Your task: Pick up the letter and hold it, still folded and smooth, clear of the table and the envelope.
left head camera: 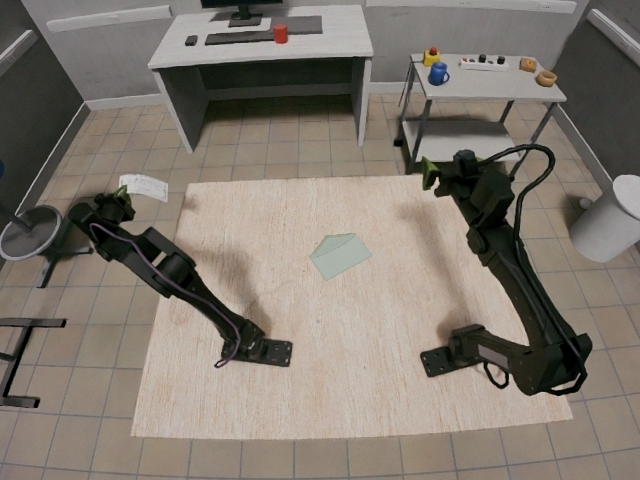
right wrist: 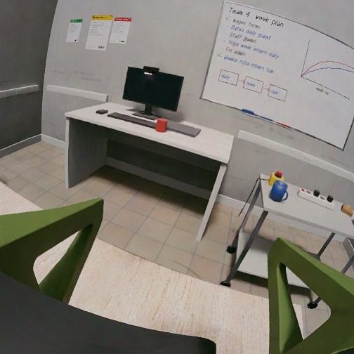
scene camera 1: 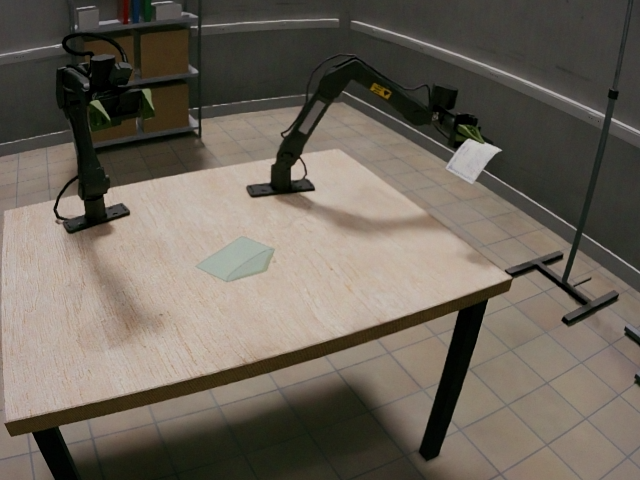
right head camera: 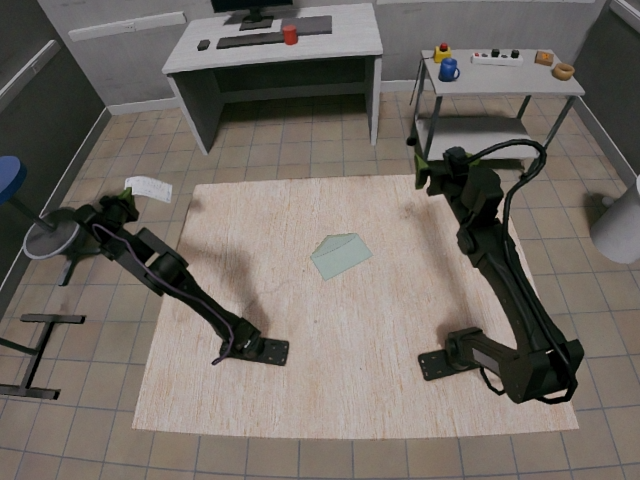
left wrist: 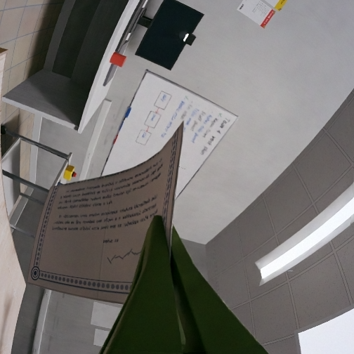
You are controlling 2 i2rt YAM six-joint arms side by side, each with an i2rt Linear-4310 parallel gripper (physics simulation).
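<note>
The letter is a white sheet with writing and a patterned border, gently curved, with no crumples visible. My left gripper is shut on one edge of it, holding it in the air past the table's far left corner in the head views, clear of the table and envelope. The fold is hard to make out. The pale green envelope lies flat on the table, flap open. My right gripper is open and empty, raised above the table.
The wooden table bears both arm bases. A grey stool or stand is near the letter, at far left. A white desk and a cart stand behind. A white bin stands at right.
</note>
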